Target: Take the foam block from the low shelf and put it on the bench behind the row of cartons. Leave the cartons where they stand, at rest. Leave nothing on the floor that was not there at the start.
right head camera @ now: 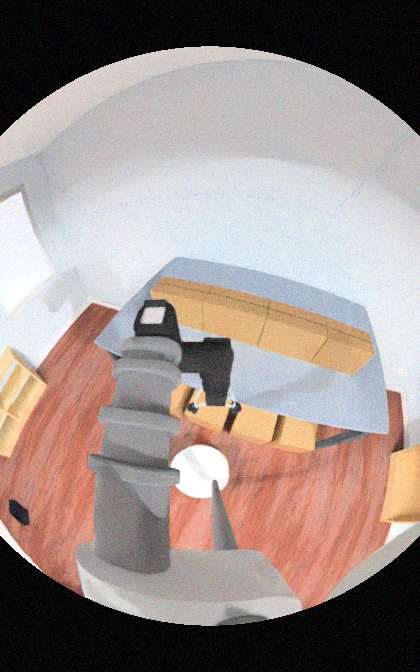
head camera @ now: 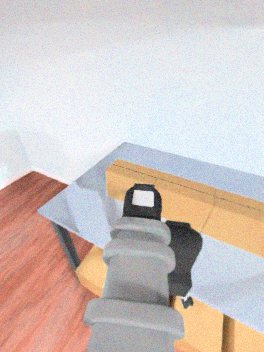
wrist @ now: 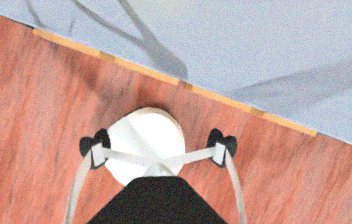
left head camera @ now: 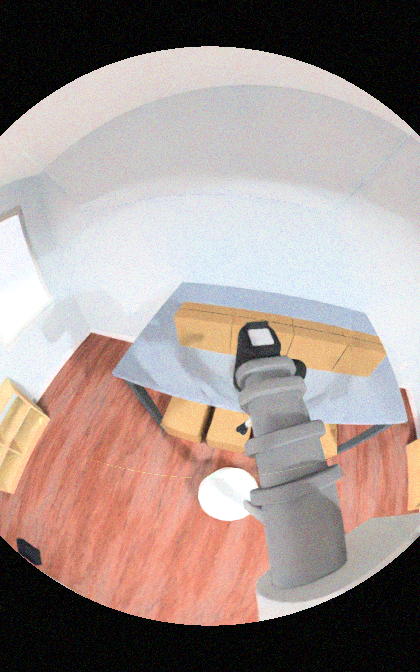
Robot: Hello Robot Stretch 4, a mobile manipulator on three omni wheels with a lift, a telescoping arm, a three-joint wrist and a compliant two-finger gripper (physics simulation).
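Pixels of known places: gripper, between the fingertips: (wrist: pixel 159 141); robot's base, origin of its link: (wrist: pixel 147 142).
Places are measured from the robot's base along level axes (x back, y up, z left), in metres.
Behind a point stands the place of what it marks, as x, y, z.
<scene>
My gripper (right head camera: pixel 215 407) (wrist: pixel 159 141) @(-0.257, 0.941, -0.087) is open, its two fingers wide apart with nothing between them. In the wrist view it hangs over the floor, just outside the front edge of the bench (head camera: pixel 75 200) @(-0.666, 0.887, 0.360) (left head camera: pixel 160 350) (right head camera: pixel 357 400) (wrist: pixel 275 40) @(-0.384, 0.887, -0.253). The row of cartons (head camera: pixel 175 200) @(-0.598, 1.026, -0.143) (left head camera: pixel 312 350) (right head camera: pixel 295 330) stands upright and in line along the bench top, with a strip of bench behind it. The foam block does not show in any view; the arm and black wrist hide part of the bench top and the row. A low wooden shelf unit (left head camera: pixel 26 452) (right head camera: pixel 22 420) stands at the left.
Several boxes (head camera: pixel 200 325) @(-0.342, 0.243, -0.415) (left head camera: pixel 186 420) (right head camera: pixel 255 427) stand under the bench. A white disc (left head camera: pixel 225 492) (right head camera: pixel 200 470) (wrist: pixel 145 130) @(-0.111, 0.187, -0.008) lies on the floor before it. A dark object (left head camera: pixel 29 551) (right head camera: pixel 19 512) is at lower left, a wooden unit (right head camera: pixel 400 485) at right. A wall rises behind the bench.
</scene>
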